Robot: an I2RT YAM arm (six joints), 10 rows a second.
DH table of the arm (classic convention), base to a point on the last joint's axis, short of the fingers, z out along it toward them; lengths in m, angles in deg. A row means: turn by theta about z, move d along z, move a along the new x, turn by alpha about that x. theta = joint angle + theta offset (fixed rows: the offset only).
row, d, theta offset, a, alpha
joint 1, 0.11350, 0.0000, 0.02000, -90.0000
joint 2, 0.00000, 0.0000, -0.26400, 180.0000
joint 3, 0.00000, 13.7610, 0.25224, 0.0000
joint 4, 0.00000, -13.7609, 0.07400, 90.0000
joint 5, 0.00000, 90.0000, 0.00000, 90.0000
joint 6, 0.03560, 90.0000, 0.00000, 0.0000
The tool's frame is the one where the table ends.
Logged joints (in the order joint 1, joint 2, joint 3, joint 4, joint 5, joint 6), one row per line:
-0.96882, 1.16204, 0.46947, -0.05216, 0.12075, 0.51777
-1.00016, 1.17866, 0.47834, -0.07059, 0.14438, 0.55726
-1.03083, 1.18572, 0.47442, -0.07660, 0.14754, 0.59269
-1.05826, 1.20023, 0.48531, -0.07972, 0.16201, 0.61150
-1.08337, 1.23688, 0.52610, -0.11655, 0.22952, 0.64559
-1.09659, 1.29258, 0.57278, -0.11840, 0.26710, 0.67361
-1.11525, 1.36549, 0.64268, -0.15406, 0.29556, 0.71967
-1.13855, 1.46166, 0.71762, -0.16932, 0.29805, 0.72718
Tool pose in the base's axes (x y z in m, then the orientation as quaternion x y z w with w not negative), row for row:
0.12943, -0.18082, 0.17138, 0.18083, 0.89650, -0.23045, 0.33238
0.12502, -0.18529, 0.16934, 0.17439, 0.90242, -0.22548, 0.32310
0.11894, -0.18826, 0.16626, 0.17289, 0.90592, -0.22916, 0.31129
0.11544, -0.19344, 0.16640, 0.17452, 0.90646, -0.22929, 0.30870
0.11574, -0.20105, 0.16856, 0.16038, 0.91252, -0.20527, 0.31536
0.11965, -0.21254, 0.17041, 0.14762, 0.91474, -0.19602, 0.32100
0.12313, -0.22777, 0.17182, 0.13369, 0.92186, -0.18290, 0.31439
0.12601, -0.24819, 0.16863, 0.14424, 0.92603, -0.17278, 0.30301
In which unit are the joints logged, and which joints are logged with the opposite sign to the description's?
The joints are logged in radians. Opposite sign: joint 5, joint 6.
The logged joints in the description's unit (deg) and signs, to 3 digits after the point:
-55.509, 66.580, 26.899, -2.989, -6.918, -29.666
-57.305, 67.532, 27.407, -4.045, -8.272, -31.929
-59.062, 67.937, 27.182, -4.389, -8.453, -33.959
-60.634, 68.768, 27.806, -4.568, -9.282, -35.036
-62.073, 70.868, 30.143, -6.678, -13.151, -36.990
-62.830, 74.059, 32.818, -6.784, -15.304, -38.595
-63.899, 78.237, 36.823, -8.827, -16.934, -41.234
-65.234, 83.747, 41.117, -9.701, -17.077, -41.664

